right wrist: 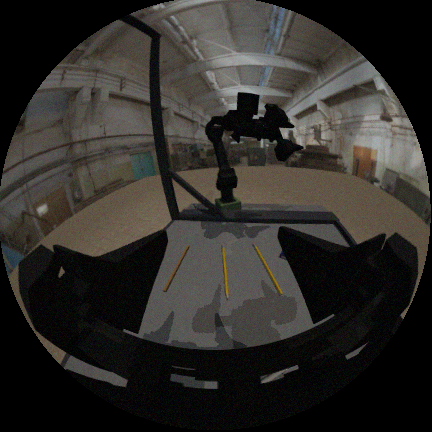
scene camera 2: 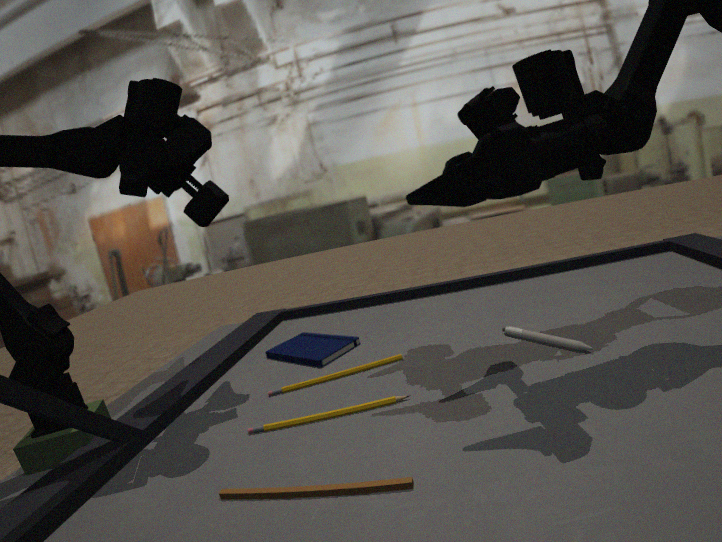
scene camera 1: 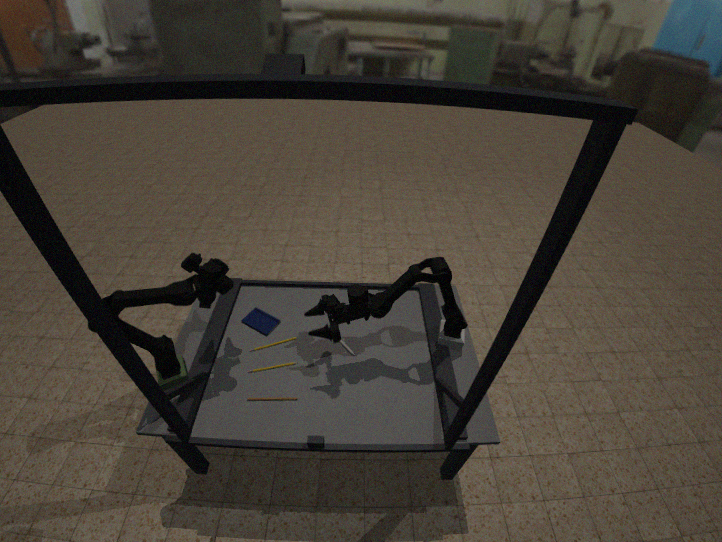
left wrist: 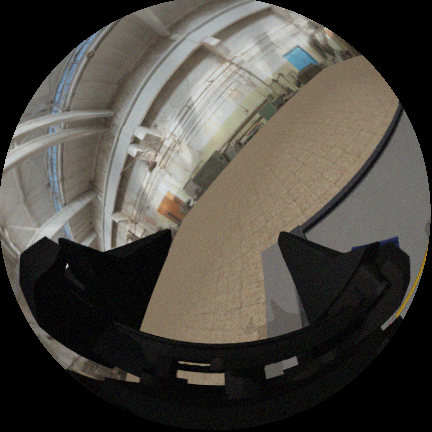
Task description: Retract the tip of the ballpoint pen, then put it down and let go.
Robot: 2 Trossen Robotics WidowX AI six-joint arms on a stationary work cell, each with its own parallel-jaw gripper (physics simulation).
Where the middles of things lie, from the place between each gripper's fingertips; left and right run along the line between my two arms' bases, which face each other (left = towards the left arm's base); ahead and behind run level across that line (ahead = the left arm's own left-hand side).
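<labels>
I see that my right hand is 190 mm to the right of the blue notebook (scene camera 2: 312, 349) and 220 mm short of it, and it is 210 mm above it.
My left hand is 140 mm to the left of the blue notebook and 40 mm past it, and it is 320 mm above it.
</labels>
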